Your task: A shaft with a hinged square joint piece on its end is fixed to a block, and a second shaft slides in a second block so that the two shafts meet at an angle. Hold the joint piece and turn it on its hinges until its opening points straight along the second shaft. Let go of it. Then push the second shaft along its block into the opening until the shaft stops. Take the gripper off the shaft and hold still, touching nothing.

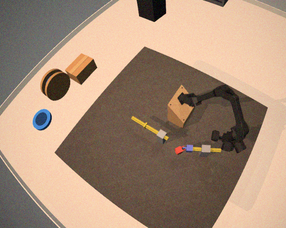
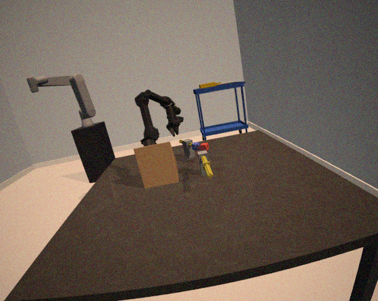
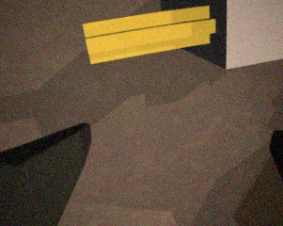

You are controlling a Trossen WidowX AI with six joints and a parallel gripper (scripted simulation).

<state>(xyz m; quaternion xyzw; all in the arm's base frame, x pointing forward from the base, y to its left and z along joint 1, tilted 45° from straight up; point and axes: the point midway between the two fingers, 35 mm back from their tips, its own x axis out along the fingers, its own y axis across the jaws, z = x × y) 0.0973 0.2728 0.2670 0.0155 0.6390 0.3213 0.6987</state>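
My gripper tip is 18 cm to the left of the red joint piece, 18 cm short of it and 6 cm above it.
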